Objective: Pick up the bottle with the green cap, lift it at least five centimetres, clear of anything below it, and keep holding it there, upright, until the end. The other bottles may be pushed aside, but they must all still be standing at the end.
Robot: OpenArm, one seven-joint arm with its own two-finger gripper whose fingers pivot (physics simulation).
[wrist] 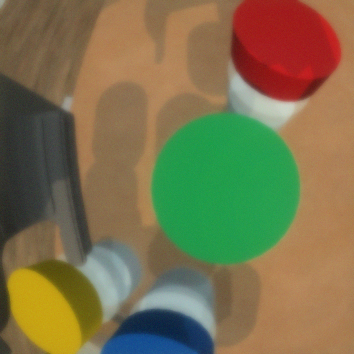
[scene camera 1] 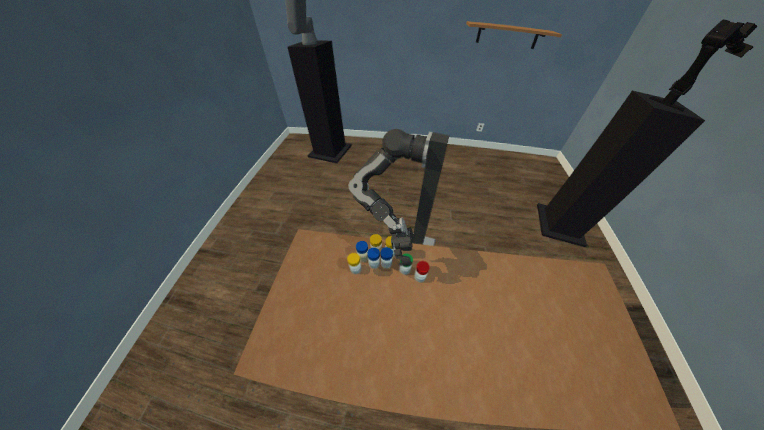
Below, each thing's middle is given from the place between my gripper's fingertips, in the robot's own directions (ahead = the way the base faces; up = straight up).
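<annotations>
The red-capped bottle (wrist: 277,62) is 70 mm below my hand, and I find it 80 mm to the left of my hand and 10 mm ahead of it.
</annotations>
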